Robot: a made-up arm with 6 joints.
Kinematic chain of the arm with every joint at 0, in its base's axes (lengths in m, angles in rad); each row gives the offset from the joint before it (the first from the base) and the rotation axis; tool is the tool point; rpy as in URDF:
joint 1: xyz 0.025 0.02 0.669 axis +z
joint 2: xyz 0.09 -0.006 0 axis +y
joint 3: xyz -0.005 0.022 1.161 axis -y
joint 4: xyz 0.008 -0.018 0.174 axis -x
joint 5: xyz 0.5 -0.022 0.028 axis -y
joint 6: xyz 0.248 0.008 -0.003 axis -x
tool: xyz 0 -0.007 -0.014 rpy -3.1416 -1.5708 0
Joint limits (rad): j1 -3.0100..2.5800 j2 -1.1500..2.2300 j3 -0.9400..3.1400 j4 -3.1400..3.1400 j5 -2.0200..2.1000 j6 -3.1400..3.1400
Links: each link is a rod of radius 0.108 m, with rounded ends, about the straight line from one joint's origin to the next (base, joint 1, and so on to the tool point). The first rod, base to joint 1, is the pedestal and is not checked.
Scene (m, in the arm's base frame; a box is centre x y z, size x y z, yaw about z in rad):
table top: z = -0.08
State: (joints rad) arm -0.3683 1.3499 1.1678 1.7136 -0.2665 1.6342
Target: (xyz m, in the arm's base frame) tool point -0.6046 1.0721 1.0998
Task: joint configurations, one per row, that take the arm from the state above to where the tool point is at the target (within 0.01 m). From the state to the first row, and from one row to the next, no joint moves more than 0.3 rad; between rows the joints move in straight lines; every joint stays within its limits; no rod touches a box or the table.
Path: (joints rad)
1: -0.4663 1.0636 1.4144 1.7245 -0.2662 1.6317
2: -0.5642 0.7772 1.6610 1.7355 -0.2659 1.6292
3: -0.6622 0.4909 1.9076 1.7464 -0.2656 1.6267
4: -0.7601 0.2046 2.1542 1.7574 -0.2653 1.6242
5: -0.8581 -0.0817 2.4009 1.7683 -0.2651 1.6217
6: -0.9561 -0.3681 2.6475 1.7792 -0.2648 1.6192
7: -1.0540 -0.6544 2.8941 1.7902 -0.2645 1.6167

